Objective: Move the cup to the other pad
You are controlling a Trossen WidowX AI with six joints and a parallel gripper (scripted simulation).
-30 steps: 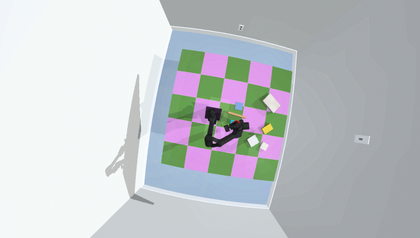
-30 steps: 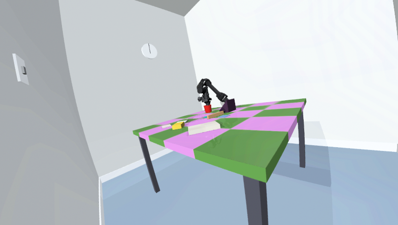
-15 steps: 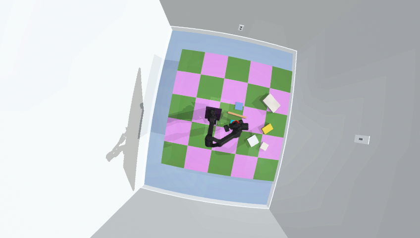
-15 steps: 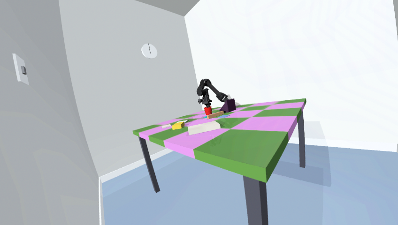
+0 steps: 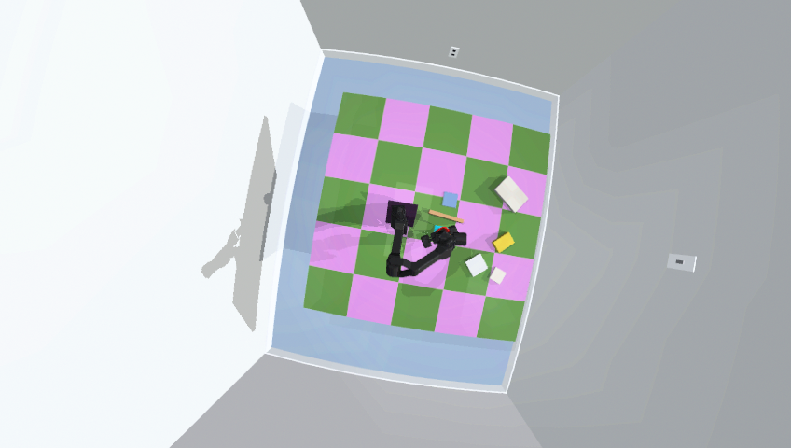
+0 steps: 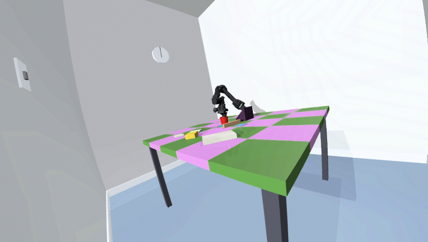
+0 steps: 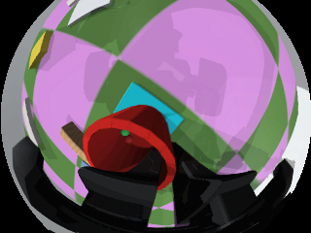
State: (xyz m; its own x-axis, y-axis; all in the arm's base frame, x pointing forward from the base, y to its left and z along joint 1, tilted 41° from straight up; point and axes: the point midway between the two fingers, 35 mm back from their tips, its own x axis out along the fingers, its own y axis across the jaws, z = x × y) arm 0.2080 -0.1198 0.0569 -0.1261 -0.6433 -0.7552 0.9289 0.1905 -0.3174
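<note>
The green marble is 40 mm ahead of my gripper tip, 20 mm to the left of it and 20 mm below it. Also, from my gripper tip: cyan pad: 50 mm below, 30 mm ahead, 10 mm to the left; then red cup: 30 mm ahead, 10 mm to the left; then wooden bar: 110 mm to the left, 60 mm ahead, 40 mm below.
</note>
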